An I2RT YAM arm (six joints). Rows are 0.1 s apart.
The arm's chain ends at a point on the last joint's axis. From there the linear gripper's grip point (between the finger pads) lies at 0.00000 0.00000 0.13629 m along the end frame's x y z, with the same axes.
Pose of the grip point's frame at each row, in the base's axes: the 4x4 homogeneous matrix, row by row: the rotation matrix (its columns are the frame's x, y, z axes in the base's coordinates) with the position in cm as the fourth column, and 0 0 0 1 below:
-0.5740 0.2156 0.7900 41.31; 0.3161 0.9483 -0.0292 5.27; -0.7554 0.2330 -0.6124 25.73; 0 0 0 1
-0.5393 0.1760 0.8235 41.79; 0.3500 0.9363 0.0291 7.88; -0.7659 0.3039 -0.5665 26.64; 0 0 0 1
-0.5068 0.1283 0.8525 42.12; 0.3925 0.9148 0.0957 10.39; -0.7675 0.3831 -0.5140 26.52; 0 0 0 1
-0.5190 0.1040 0.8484 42.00; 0.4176 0.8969 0.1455 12.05; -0.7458 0.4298 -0.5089 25.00; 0 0 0 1
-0.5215 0.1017 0.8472 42.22; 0.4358 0.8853 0.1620 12.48; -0.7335 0.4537 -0.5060 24.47; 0 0 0 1
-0.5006 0.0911 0.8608 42.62; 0.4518 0.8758 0.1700 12.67; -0.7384 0.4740 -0.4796 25.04; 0 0 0 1
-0.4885 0.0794 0.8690 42.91; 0.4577 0.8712 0.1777 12.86; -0.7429 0.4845 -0.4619 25.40; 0 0 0 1
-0.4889 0.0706 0.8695 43.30; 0.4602 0.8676 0.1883 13.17; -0.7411 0.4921 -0.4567 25.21; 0 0 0 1
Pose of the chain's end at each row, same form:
-0.5740 0.2156 0.7900 30.54; 0.3161 0.9483 -0.0292 5.67; -0.7554 0.2330 -0.6124 34.08; 0 0 0 1
-0.5393 0.1760 0.8235 30.57; 0.3500 0.9363 0.0291 7.48; -0.7659 0.3039 -0.5665 34.36; 0 0 0 1
-0.5068 0.1283 0.8525 30.50; 0.3925 0.9148 0.0957 9.09; -0.7675 0.3831 -0.5140 33.53; 0 0 0 1
-0.5190 0.1040 0.8484 30.44; 0.4176 0.8969 0.1455 10.07; -0.7458 0.4298 -0.5089 31.94; 0 0 0 1
-0.5215 0.1017 0.8472 30.67; 0.4358 0.8853 0.1620 10.27; -0.7335 0.4537 -0.5060 31.37; 0 0 0 1
-0.5006 0.0911 0.8608 30.89; 0.4518 0.8758 0.1700 10.35; -0.7384 0.4740 -0.4796 31.58; 0 0 0 1
-0.4885 0.0794 0.8690 31.07; 0.4577 0.8712 0.1777 10.44; -0.7429 0.4845 -0.4619 31.70; 0 0 0 1
-0.4889 0.0706 0.8695 31.45; 0.4602 0.8676 0.1883 10.60; -0.7411 0.4921 -0.4567 31.43; 0 0 0 1

